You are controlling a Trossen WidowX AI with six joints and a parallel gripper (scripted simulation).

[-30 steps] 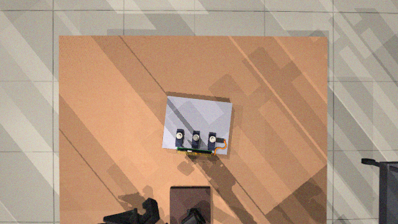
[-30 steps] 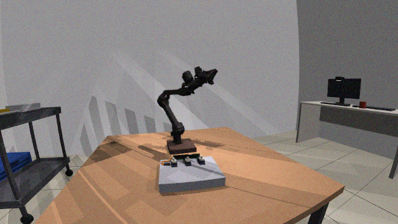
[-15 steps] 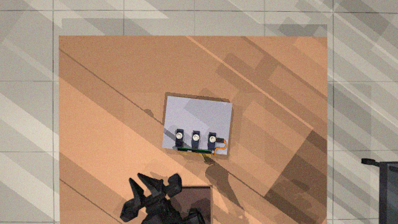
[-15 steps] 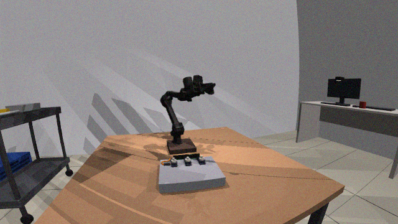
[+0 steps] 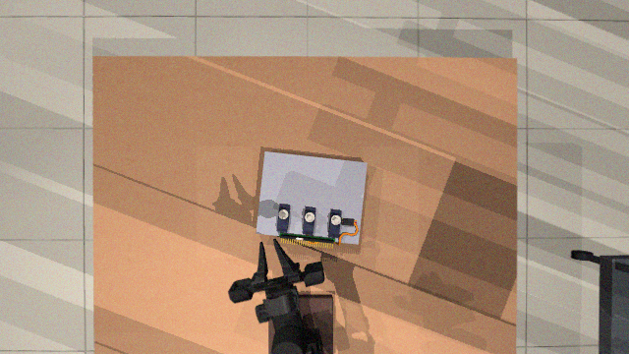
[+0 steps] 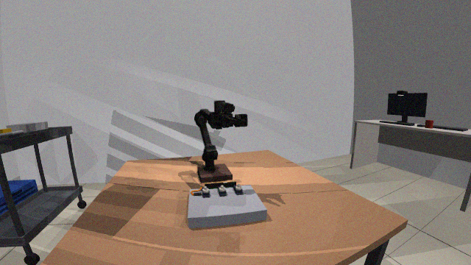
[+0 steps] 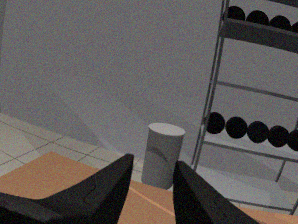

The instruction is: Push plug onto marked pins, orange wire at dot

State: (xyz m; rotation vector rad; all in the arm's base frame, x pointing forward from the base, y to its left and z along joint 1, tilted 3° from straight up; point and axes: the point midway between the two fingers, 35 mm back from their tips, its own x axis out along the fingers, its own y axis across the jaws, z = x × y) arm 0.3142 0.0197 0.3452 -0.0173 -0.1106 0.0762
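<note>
The red dot is 6 cm behind my gripper tip, 5 cm to the right of it and 30 cm below it. The rest, counted from my gripper tip: grey printed holder: 9 cm ahead, 11 cm to the right, 35 cm below; pale marked band: 6 cm behind, 5 cm to the right, 30 cm below.
</note>
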